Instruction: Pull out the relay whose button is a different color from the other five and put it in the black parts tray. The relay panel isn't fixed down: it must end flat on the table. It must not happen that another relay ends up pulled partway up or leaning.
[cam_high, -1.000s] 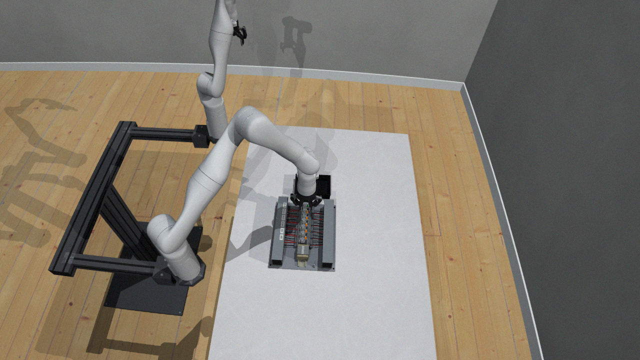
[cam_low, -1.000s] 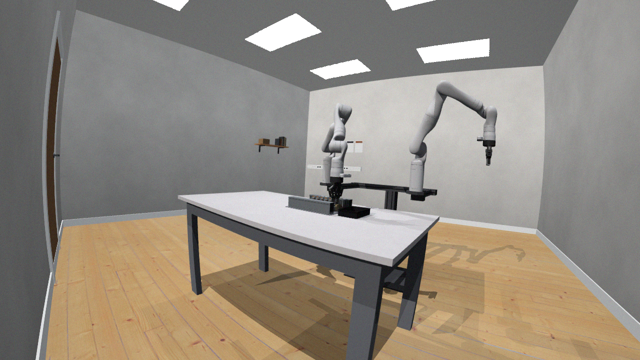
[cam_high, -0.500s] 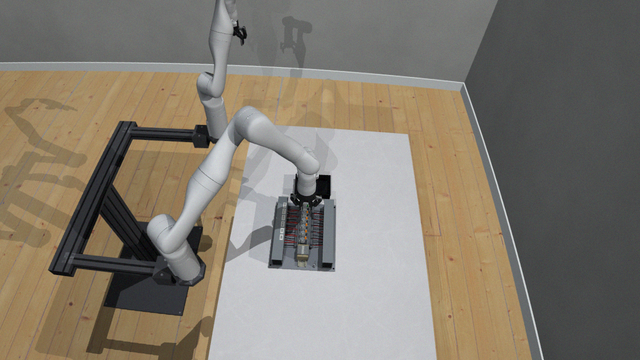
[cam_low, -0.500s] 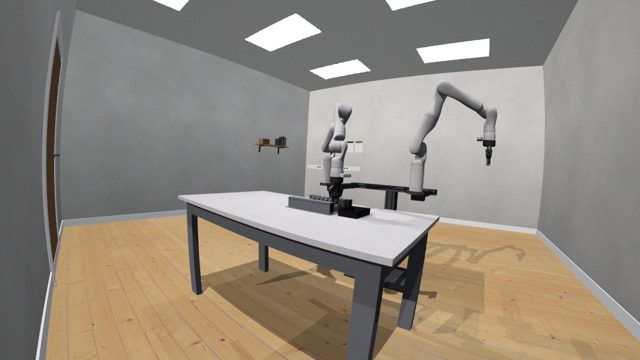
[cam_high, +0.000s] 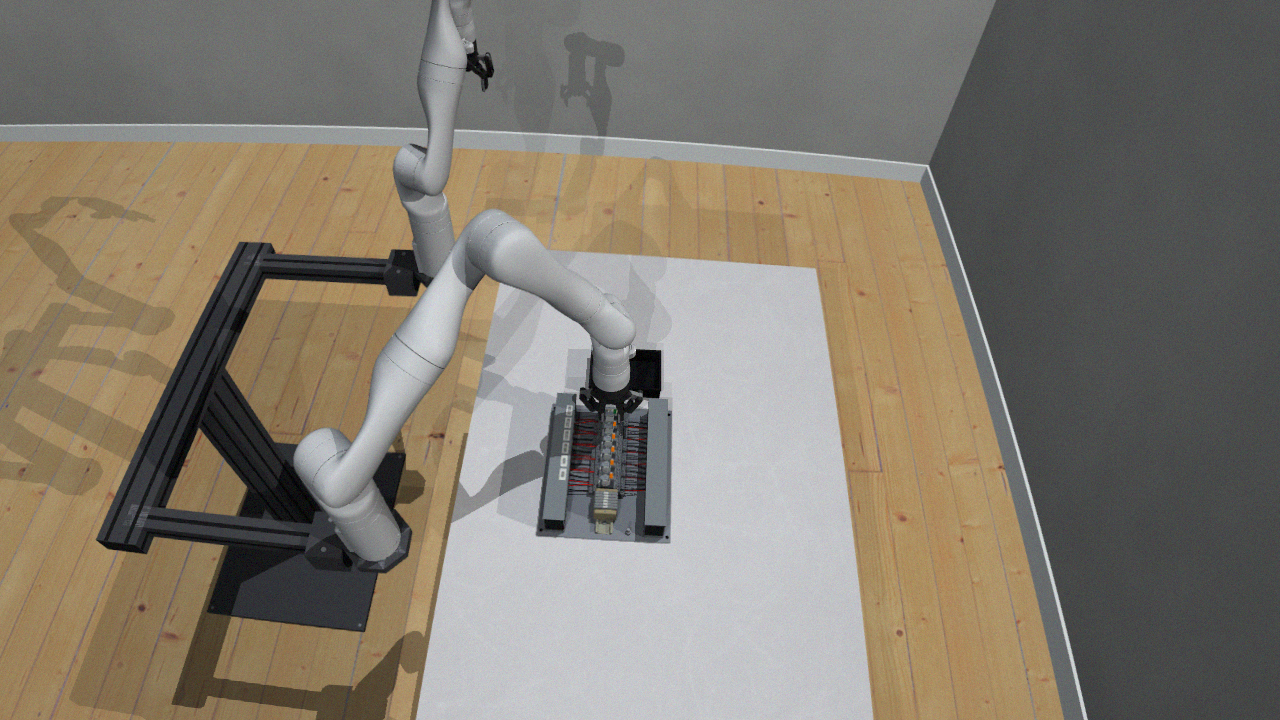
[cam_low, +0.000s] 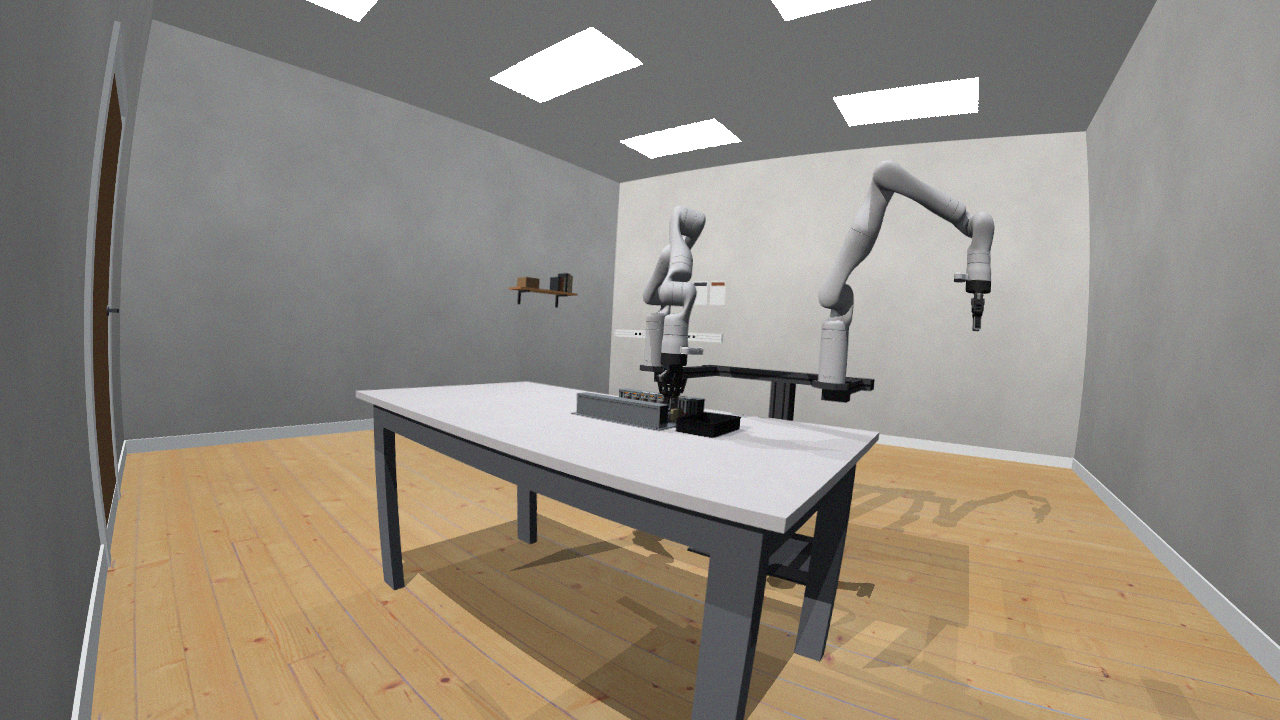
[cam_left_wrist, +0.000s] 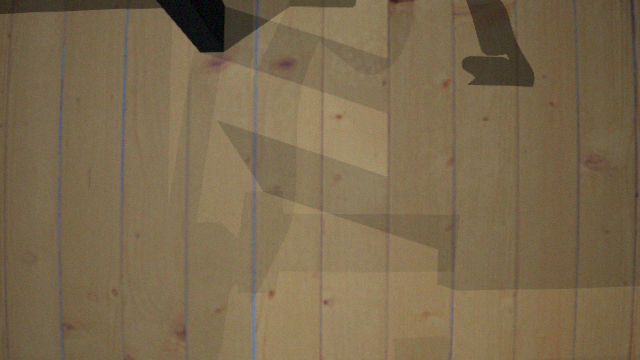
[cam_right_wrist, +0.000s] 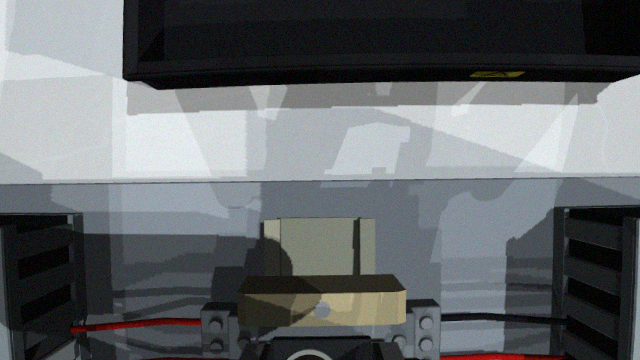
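Note:
My right hand is 10 mm above the green-button relay. From my right hand the other things lie so: relay panel (110 mm to the right, 20 mm below); black parts tray (140 mm to the left, 40 mm below, 30 mm ahead).

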